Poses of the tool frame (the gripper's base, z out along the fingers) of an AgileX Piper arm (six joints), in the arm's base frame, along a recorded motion.
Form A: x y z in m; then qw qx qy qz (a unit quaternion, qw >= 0).
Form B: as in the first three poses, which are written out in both.
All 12 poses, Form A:
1: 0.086, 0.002, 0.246, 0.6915, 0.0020, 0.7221, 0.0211
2: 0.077, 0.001, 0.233, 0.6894, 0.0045, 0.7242, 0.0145
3: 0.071, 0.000, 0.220, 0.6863, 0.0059, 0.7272, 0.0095
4: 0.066, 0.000, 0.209, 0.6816, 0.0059, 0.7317, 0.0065
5: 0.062, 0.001, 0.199, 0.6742, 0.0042, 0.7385, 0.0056
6: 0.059, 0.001, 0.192, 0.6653, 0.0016, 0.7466, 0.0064
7: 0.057, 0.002, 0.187, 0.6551, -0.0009, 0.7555, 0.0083
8: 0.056, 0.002, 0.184, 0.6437, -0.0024, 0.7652, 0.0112
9: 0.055, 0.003, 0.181, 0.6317, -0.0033, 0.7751, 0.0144
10: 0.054, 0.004, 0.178, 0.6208, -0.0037, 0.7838, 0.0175
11: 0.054, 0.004, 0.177, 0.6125, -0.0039, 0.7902, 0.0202
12: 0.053, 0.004, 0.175, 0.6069, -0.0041, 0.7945, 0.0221
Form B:
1: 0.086, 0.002, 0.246, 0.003, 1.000, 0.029, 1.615
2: 0.077, 0.001, 0.233, 0.006, 1.000, 0.020, 1.620
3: 0.071, 0.000, 0.220, 0.008, 1.000, 0.013, 1.629
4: 0.066, 0.000, 0.209, 0.008, 1.000, 0.009, 1.642
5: 0.062, 0.001, 0.199, 0.006, 1.000, 0.008, 1.662
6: 0.059, 0.001, 0.192, 0.002, 1.000, 0.009, 1.686
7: 0.057, 0.002, 0.187, -0.001, 1.000, 0.011, 1.713
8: 0.056, 0.002, 0.184, -0.003, 1.000, 0.015, 1.743
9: 0.055, 0.003, 0.181, -0.004, 1.000, 0.019, 1.774
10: 0.054, 0.004, 0.178, -0.005, 1.000, 0.022, 1.802
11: 0.054, 0.004, 0.177, -0.005, 1.000, 0.026, 1.823
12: 0.053, 0.004, 0.175, -0.005, 1.000, 0.028, 1.837
